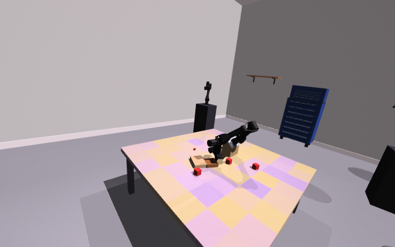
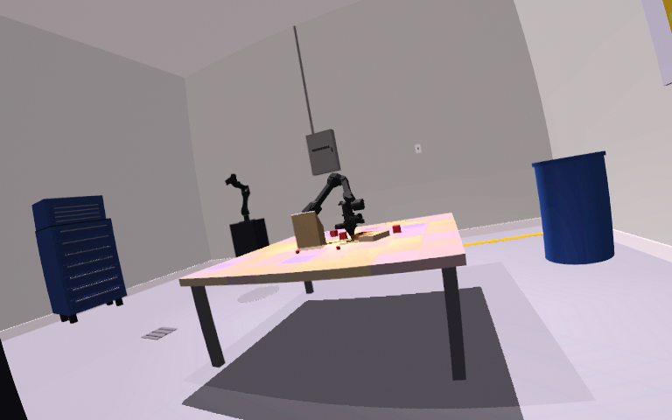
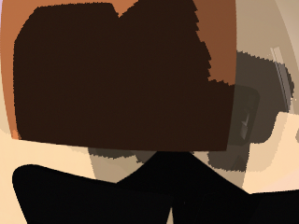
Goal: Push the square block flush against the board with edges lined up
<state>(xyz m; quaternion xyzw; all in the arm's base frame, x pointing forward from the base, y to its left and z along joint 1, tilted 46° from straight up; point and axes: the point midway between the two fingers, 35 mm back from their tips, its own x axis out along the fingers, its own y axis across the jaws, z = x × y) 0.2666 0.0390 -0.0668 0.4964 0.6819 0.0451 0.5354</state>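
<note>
Now: gripper tip 7 cm short of the orange square block, 1 cm to the left of it and 1 cm below it. From my gripper tip the other things lie so: light tan board: 14 cm ahead, 9 cm to the right, 1 cm above.
</note>
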